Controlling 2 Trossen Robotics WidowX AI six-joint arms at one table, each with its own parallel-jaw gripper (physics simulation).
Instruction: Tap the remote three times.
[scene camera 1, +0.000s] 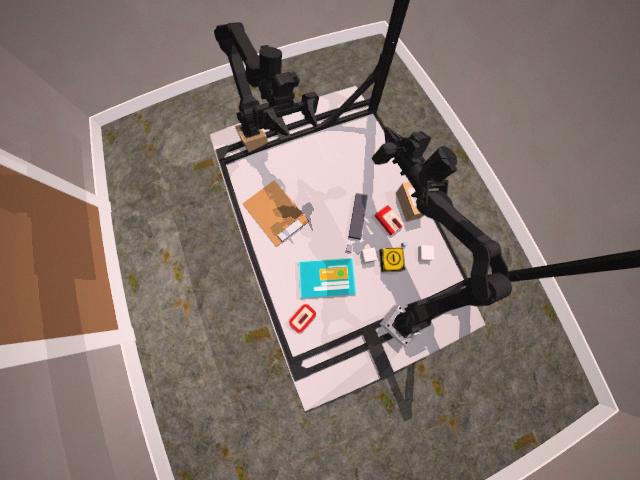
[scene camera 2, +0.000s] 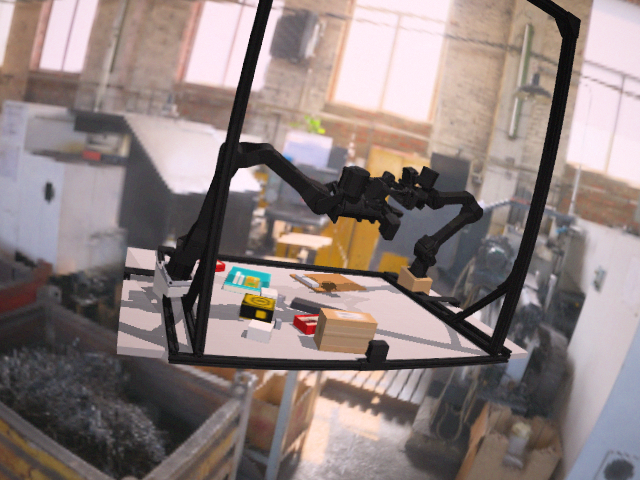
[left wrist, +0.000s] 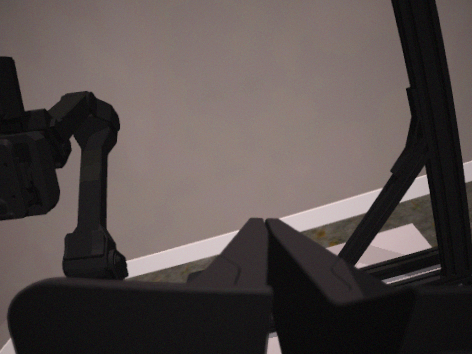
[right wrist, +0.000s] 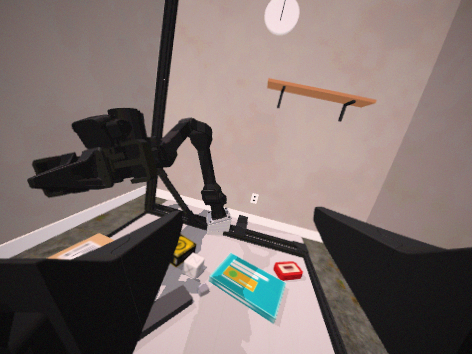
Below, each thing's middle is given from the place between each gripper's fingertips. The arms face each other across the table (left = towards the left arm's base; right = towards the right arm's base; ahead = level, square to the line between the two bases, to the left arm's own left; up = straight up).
Labels:
Right now the remote (right wrist: 163, 309) is 33 cm below my left hand, 12 cm ahead of it and 10 cm to the left of it. From my left hand the other things lie so: clipboard (scene camera 1: 273, 210) (38 cm ahead, 33 cm below, 12 cm to the right).
The clipboard is 160 mm ahead of my right hand, 20 mm to the right of it and 380 mm below it. From my right hand the other things lie so: remote: 100 mm behind, 200 mm to the left, 380 mm below.

